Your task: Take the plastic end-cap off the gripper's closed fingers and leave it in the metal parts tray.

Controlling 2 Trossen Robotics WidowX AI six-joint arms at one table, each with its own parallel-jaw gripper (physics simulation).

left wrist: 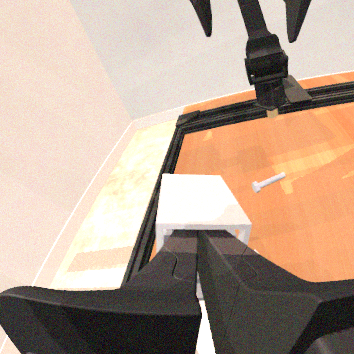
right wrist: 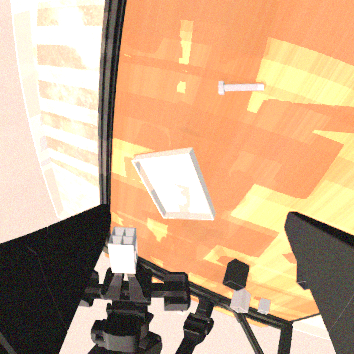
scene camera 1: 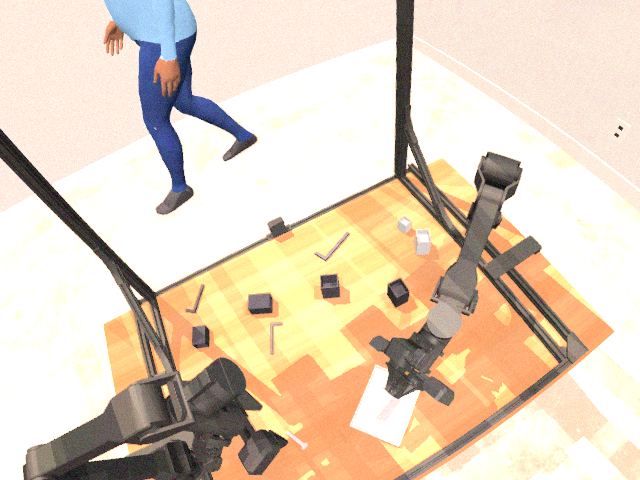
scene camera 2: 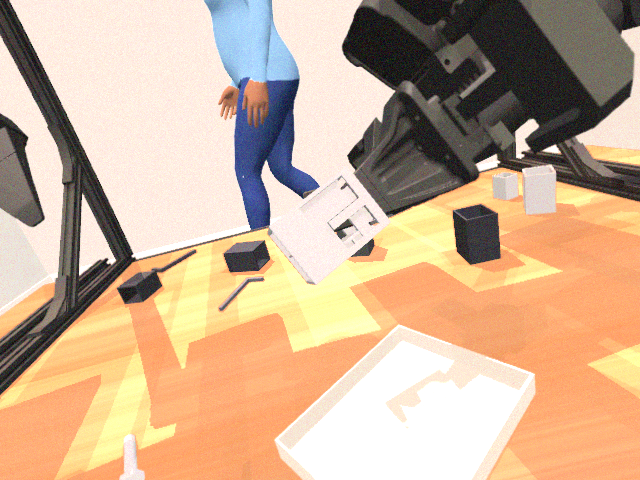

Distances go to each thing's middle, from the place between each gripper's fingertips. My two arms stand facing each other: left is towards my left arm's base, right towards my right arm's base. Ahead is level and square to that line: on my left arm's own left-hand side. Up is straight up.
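The white parts tray [scene camera 2: 414,399] is 8 cm ahead of my right hand, 20 cm to the left of it and 20 cm below it. As for the plastic end-cap [scene camera 2: 303,235], my right hand is 4 cm above it, 9 cm short of it and 18 cm to the right of it.
That white parts tray is 16 cm below my left hand, 3 cm to the left of it and 1 cm behind it, and the plastic end-cap is right at my left hand.
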